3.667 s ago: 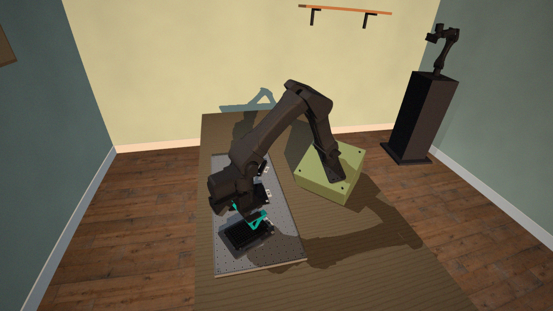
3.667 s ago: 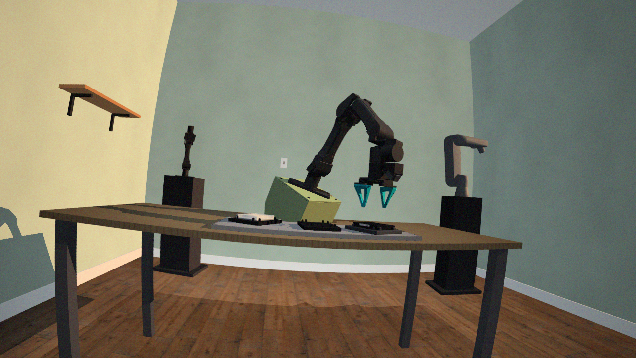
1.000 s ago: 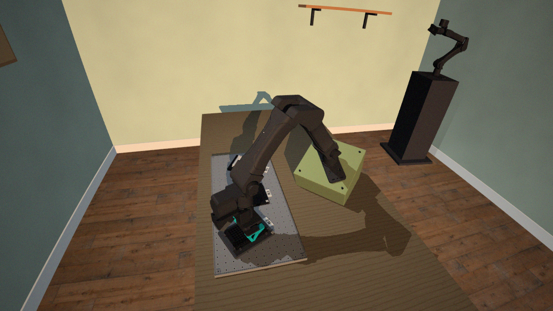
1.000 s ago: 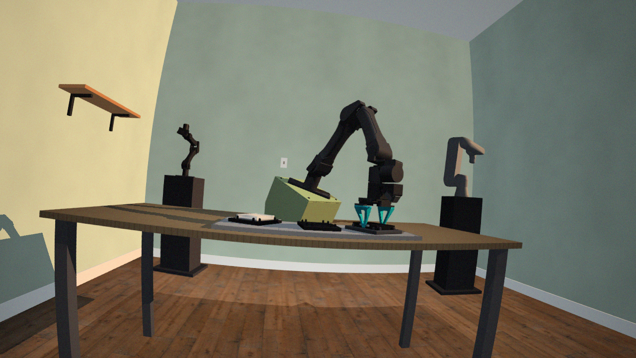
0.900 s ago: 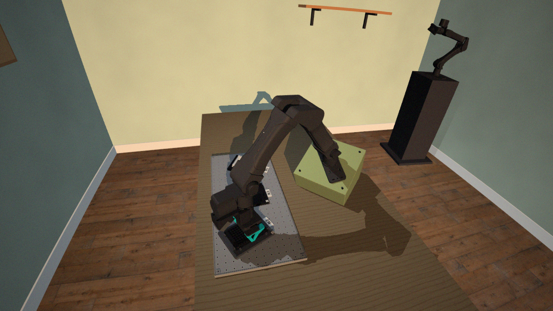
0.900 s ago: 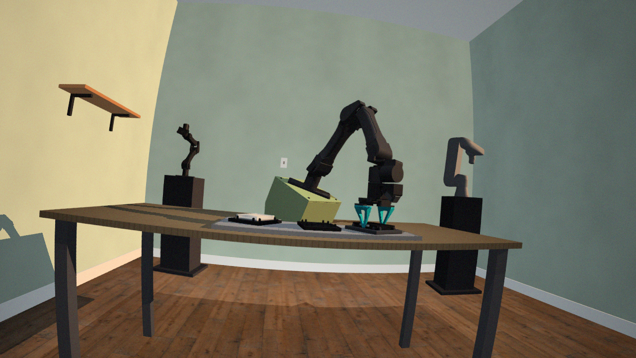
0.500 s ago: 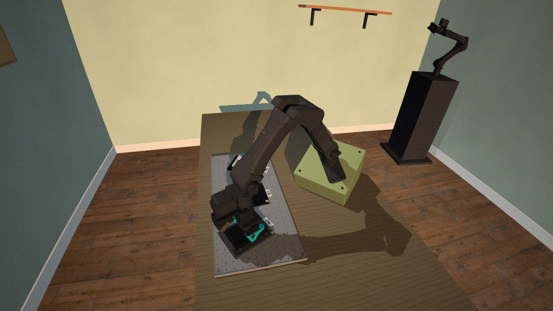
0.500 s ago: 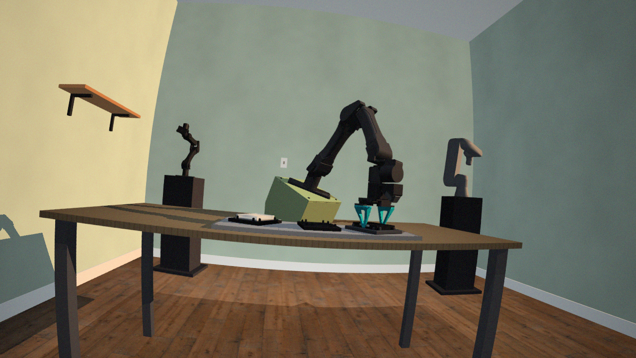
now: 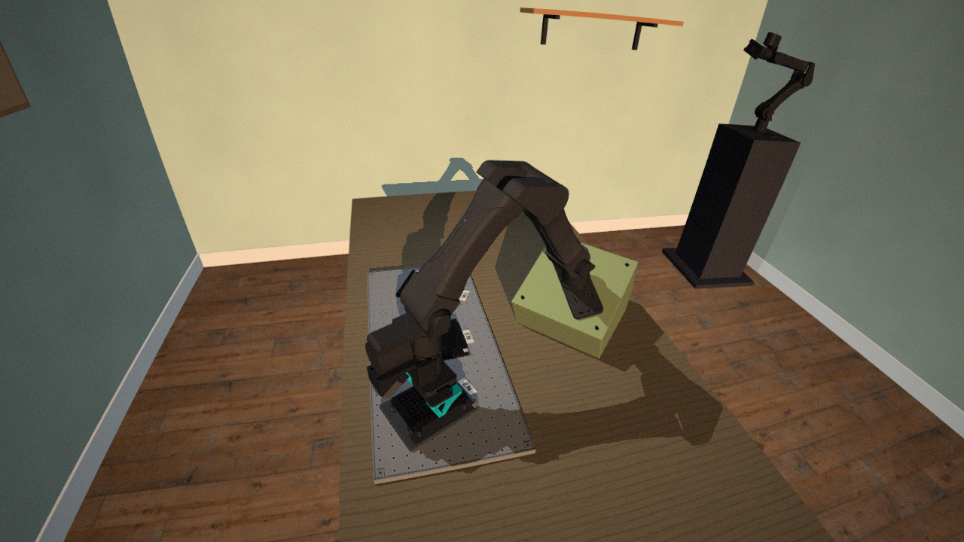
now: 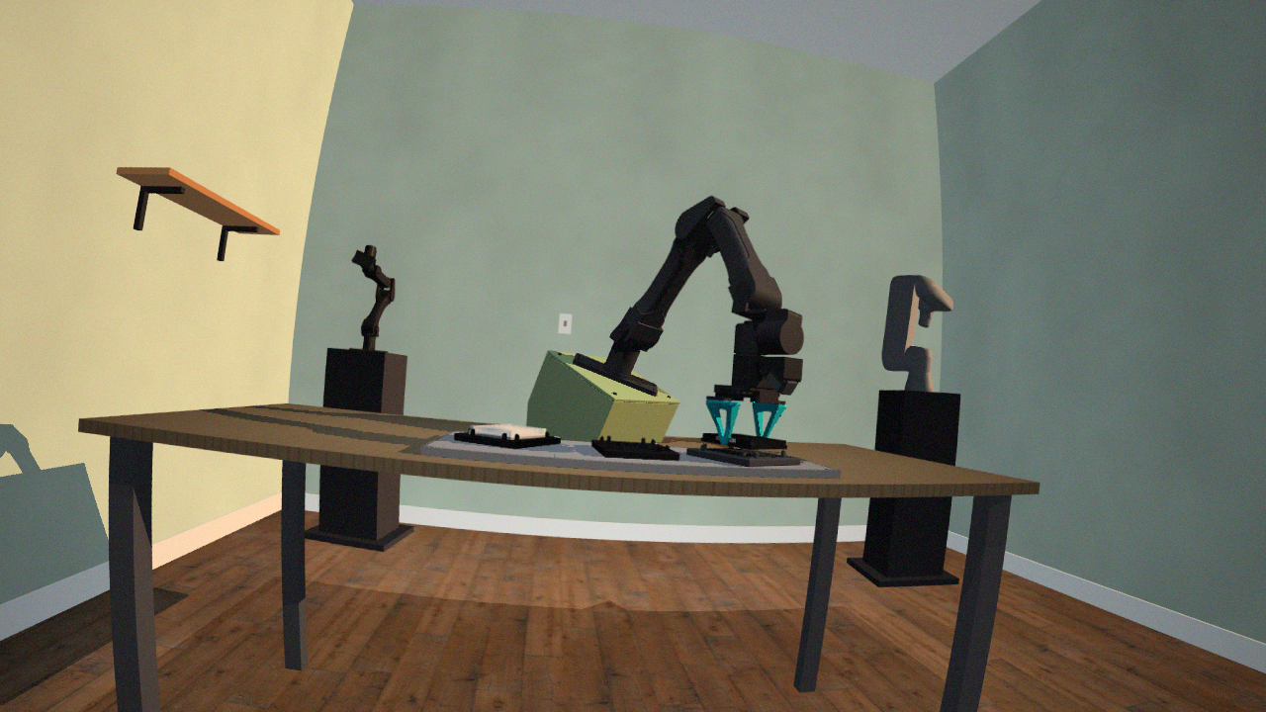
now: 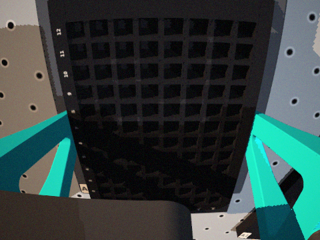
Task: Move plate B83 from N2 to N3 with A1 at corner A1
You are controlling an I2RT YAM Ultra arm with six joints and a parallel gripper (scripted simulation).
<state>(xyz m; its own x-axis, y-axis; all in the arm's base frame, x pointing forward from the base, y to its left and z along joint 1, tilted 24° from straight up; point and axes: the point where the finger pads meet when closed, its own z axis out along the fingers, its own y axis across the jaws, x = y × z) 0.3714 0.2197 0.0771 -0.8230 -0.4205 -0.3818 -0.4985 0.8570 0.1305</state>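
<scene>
The N2 label lies 8 cm behind my hand, 5 cm to the right of it and 3 cm below it. Also, from my hand: A1 mark (9 cm behind, 1 cm to the left, 2 cm below); then black 96-well plate (right at my hand); then white plate (1 cm behind, 40 cm to the right, 2 cm below).
</scene>
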